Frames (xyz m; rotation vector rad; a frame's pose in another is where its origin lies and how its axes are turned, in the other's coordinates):
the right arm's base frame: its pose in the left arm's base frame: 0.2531 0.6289 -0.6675 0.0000 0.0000 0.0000
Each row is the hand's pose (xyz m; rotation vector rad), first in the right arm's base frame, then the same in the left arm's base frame.
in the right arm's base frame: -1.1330 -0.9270 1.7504 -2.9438 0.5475 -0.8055
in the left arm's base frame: -0.8799 -0.2981 1.0829 -2.9438 0.5475 -0.8055
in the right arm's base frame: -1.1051 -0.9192 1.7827 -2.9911 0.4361 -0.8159
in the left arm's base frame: -0.8520 -0.2903 1.1152 -2.9911 0.4361 -0.8159
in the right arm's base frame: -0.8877 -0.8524 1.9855 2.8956 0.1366 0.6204
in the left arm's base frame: -0.6346 -0.2235 1.3180 2.8956 0.1366 0.6204
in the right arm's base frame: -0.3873 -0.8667 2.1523 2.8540 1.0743 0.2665
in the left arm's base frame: -0.1342 -0.2378 1.4848 2.8540 1.0743 0.2665
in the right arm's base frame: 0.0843 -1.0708 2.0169 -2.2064 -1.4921 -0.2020
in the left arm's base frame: 0.3374 -0.4419 1.3494 -2.2064 -1.4921 -0.2020
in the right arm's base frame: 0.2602 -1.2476 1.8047 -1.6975 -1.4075 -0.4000
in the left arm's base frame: 0.5133 -0.6187 1.1372 -1.6975 -1.4075 -0.4000
